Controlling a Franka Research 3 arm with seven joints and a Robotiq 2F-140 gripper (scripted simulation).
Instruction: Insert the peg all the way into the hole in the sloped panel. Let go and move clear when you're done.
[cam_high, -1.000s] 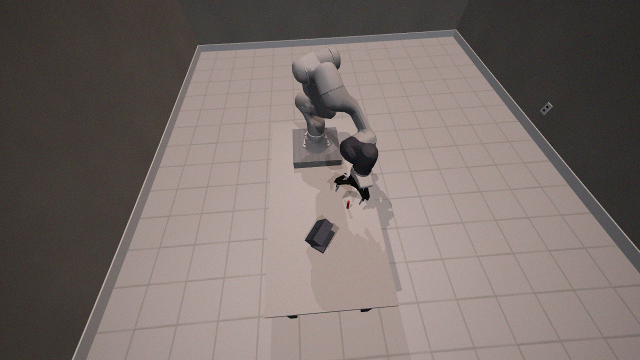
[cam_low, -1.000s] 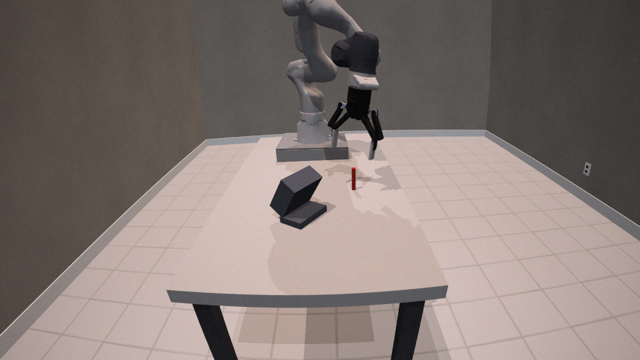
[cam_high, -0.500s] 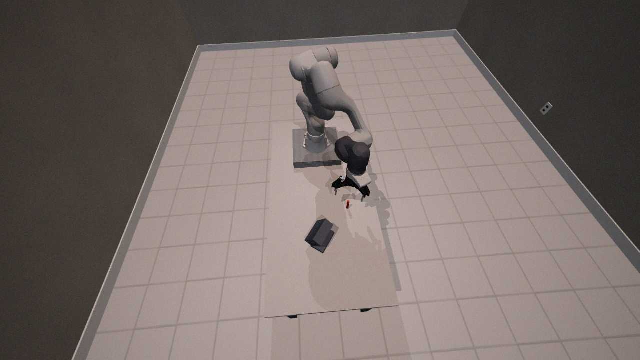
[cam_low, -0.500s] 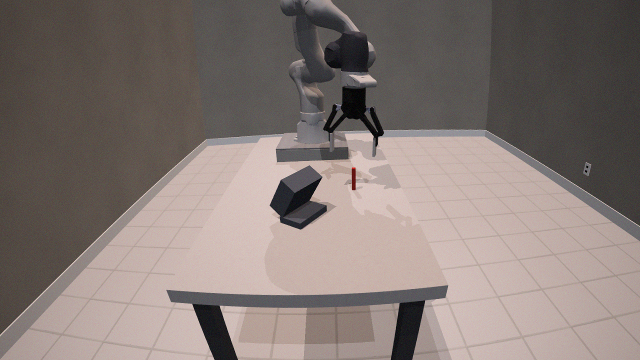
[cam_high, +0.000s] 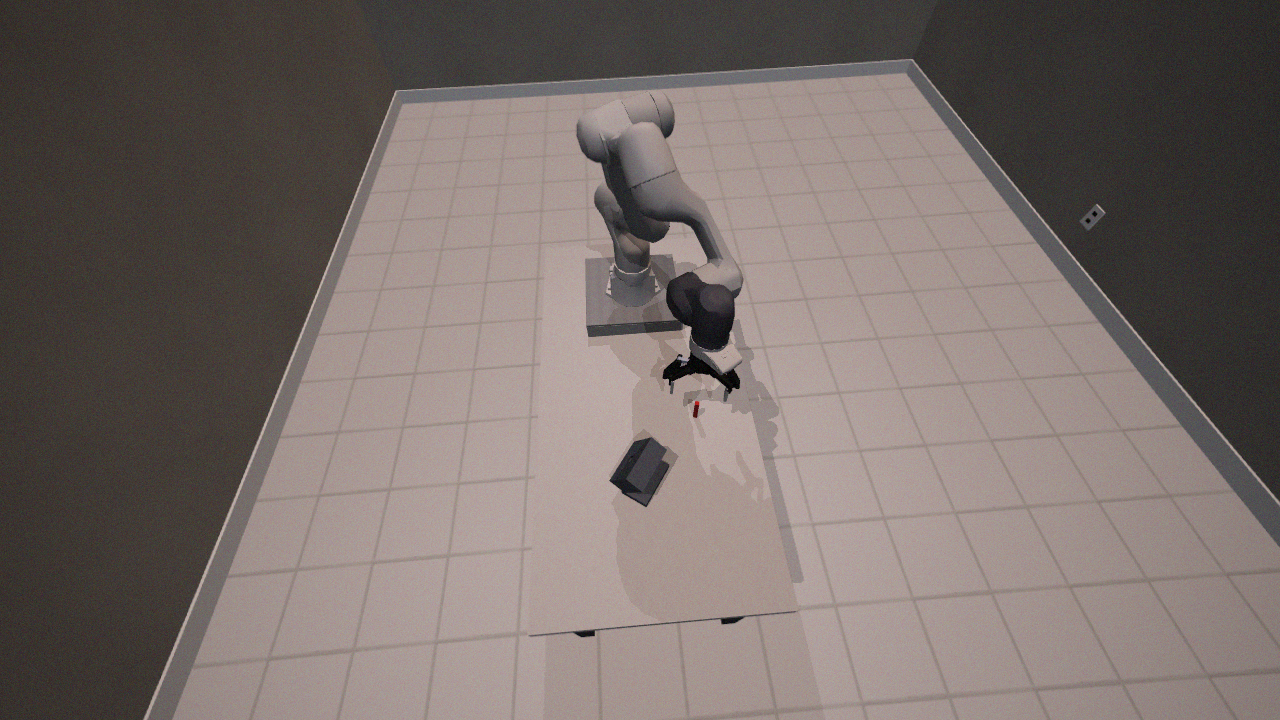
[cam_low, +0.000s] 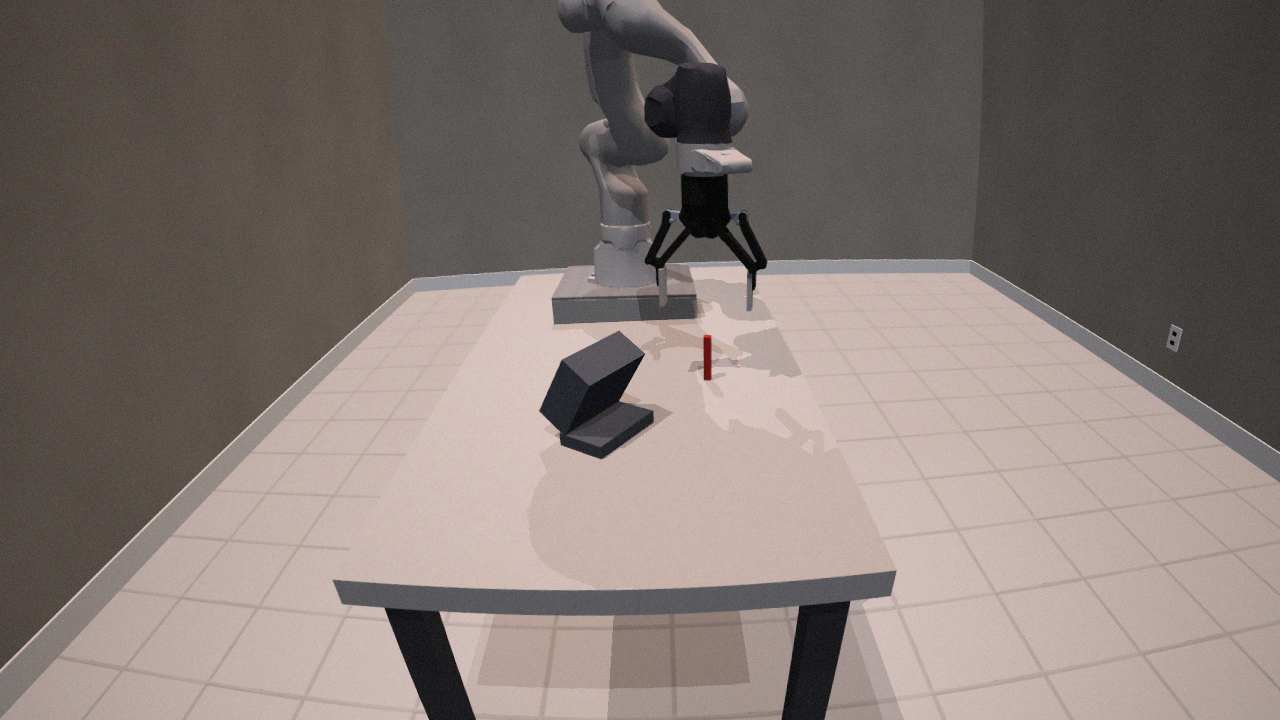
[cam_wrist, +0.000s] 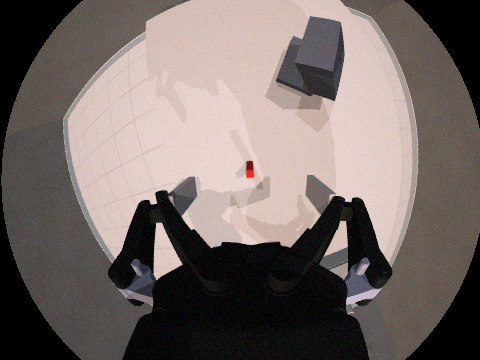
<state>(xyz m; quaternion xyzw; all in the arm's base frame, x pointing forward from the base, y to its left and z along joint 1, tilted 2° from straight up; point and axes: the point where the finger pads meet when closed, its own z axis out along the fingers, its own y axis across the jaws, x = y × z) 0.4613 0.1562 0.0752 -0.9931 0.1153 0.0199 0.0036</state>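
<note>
Right now my hand is 100 mm above the red peg.
</note>
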